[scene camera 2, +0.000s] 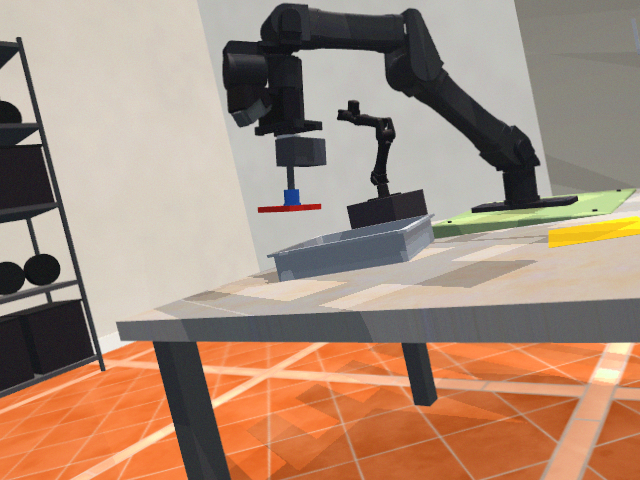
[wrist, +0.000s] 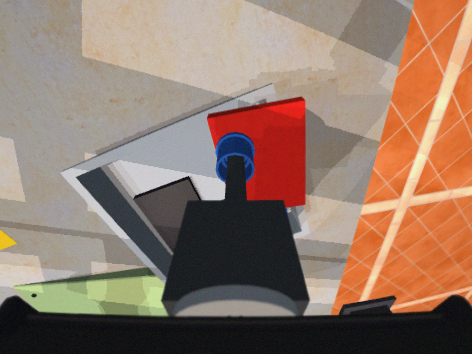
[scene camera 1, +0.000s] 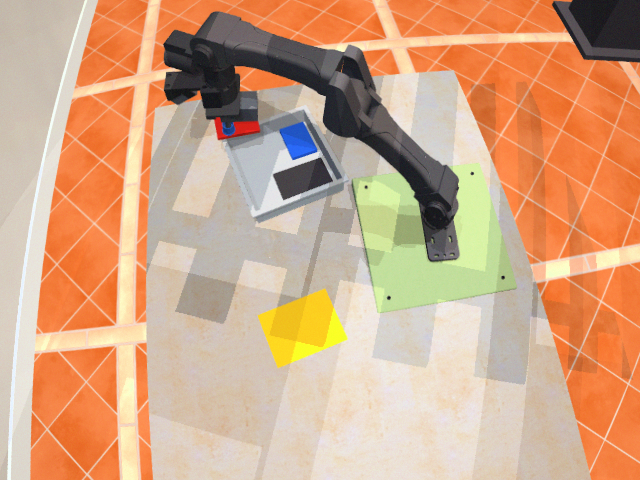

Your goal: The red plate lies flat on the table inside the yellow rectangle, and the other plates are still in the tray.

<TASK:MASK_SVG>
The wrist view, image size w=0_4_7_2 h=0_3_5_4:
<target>suction cup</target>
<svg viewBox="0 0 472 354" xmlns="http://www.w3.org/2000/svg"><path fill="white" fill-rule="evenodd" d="M0 305L0 354L472 354L472 305L465 297L456 294L450 295L431 311L303 316L310 298L284 200L247 200L246 182L252 178L255 171L253 159L255 148L250 137L239 132L225 134L219 139L216 146L216 173L226 183L225 200L187 201L161 298L168 316L39 312L17 295L6 298Z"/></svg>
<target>red plate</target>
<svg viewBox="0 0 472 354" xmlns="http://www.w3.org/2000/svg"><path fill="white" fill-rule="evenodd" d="M302 96L208 114L207 121L215 150L219 139L225 134L232 132L243 133L250 137L254 143L255 154L253 159L255 171L252 178L246 182L247 200L284 200L285 207L305 205L305 100Z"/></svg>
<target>grey tray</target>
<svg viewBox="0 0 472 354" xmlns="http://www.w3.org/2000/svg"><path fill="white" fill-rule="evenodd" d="M303 205L286 207L294 239L310 234ZM274 85L270 83L96 155L60 173L124 243L165 284L173 252L133 200L135 195L189 176L201 200L225 199L226 185L216 173L217 156L207 121L208 114L277 101Z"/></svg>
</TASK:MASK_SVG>
